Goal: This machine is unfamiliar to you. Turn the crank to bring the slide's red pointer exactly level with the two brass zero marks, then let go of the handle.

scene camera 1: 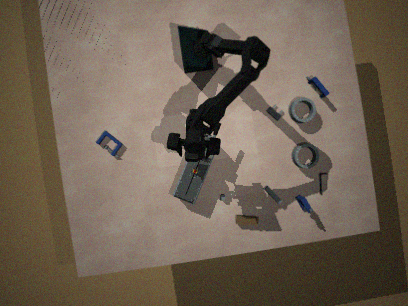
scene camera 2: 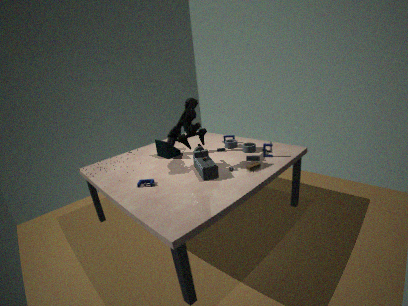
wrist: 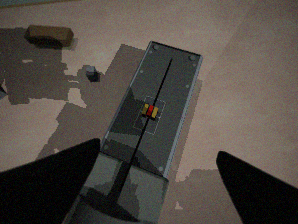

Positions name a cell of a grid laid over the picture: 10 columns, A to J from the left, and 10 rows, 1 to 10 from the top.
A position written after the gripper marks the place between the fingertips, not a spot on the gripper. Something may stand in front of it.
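Note:
The gripper (scene camera 1: E6), (wrist: F7) is open and holds nothing. The scene also has a brown block (wrist: B2), along with a grey slide machine (scene camera 1: E7), (wrist: E8) that appears in both of these views.

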